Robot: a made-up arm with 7 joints.
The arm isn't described. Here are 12 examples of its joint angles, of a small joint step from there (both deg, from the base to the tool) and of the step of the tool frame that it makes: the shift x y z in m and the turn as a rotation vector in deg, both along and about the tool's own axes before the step.
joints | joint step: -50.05 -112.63 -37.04 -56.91 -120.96 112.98 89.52 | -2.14 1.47 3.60 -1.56 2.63 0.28 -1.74
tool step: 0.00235 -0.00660 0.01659 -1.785 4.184 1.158
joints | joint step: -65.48 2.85 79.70 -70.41 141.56 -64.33 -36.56 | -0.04 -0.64 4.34 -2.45 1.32 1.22 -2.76
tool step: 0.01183 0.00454 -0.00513 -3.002 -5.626 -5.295
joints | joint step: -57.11 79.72 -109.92 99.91 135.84 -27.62 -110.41 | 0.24 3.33 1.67 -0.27 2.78 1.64 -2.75
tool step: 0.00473 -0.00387 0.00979 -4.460 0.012 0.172
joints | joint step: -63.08 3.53 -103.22 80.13 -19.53 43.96 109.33 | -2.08 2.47 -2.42 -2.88 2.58 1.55 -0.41
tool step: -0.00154 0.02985 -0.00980 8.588 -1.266 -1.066
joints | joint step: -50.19 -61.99 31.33 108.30 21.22 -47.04 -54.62 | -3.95 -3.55 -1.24 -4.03 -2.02 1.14 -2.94
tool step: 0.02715 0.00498 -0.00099 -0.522 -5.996 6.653
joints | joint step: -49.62 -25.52 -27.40 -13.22 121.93 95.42 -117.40 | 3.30 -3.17 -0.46 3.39 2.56 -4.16 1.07
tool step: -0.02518 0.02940 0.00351 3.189 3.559 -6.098
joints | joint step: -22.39 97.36 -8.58 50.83 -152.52 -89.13 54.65 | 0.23 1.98 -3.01 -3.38 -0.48 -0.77 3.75
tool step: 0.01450 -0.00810 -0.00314 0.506 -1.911 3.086
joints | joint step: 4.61 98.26 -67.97 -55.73 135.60 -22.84 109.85 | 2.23 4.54 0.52 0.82 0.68 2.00 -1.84
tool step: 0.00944 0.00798 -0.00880 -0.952 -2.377 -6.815
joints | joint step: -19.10 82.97 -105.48 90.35 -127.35 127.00 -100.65 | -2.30 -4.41 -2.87 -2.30 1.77 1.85 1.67
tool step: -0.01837 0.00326 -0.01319 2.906 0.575 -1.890
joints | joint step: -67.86 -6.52 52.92 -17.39 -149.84 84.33 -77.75 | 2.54 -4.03 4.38 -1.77 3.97 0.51 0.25
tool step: 0.00408 0.00430 -0.05621 8.994 -4.725 1.682
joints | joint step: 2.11 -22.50 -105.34 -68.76 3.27 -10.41 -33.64 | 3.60 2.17 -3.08 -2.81 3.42 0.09 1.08
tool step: 0.01930 0.00249 -0.00446 0.432 7.790 -1.412
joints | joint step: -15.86 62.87 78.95 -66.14 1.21 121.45 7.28 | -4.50 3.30 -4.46 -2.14 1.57 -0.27 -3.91
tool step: 0.02082 -0.01193 -0.04362 -1.635 -8.024 1.666
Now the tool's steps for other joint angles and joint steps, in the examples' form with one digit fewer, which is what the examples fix.
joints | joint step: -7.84 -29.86 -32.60 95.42 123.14 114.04 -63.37 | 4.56 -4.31 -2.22 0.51 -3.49 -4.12 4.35
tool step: -0.0067 0.0278 0.0070 -0.85 1.74 -6.31
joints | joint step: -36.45 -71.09 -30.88 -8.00 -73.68 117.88 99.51 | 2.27 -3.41 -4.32 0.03 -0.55 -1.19 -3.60
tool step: -0.0031 -0.0024 -0.0035 -2.97 -3.63 0.86
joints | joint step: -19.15 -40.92 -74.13 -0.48 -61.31 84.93 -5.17 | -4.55 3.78 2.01 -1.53 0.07 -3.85 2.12
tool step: -0.0063 -0.0029 -0.0359 6.51 -3.80 0.83
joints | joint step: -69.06 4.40 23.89 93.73 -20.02 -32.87 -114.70 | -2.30 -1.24 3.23 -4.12 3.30 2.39 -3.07
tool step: 0.0167 0.0071 -0.0070 -0.02 -3.05 4.54
